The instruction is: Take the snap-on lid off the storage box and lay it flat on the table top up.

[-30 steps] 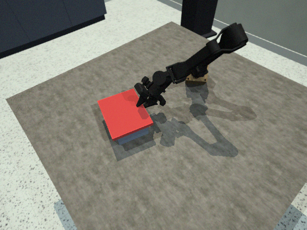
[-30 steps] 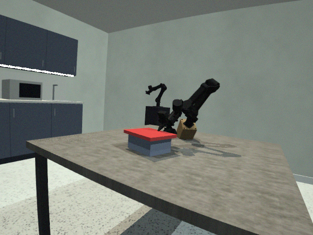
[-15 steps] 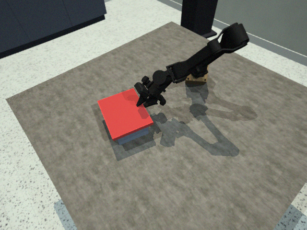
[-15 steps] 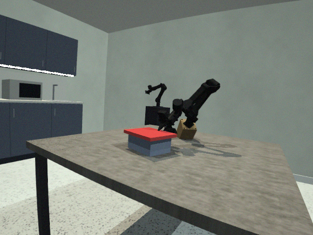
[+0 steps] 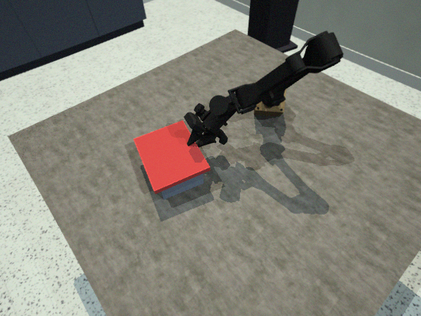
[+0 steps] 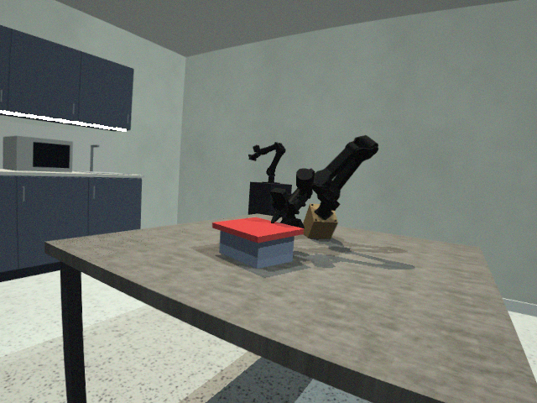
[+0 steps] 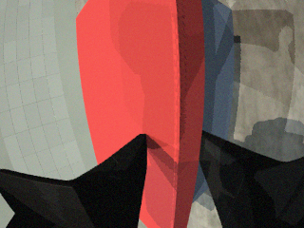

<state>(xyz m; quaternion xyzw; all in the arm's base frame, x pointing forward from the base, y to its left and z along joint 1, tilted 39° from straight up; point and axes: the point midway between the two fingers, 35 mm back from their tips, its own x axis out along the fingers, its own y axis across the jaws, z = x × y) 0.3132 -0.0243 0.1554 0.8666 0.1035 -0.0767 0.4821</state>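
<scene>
The red lid lies 10 cm ahead of my hand and 2 cm below it. The rest, counted from my hand: blue storage box: 10 cm ahead, 7 cm below.
</scene>
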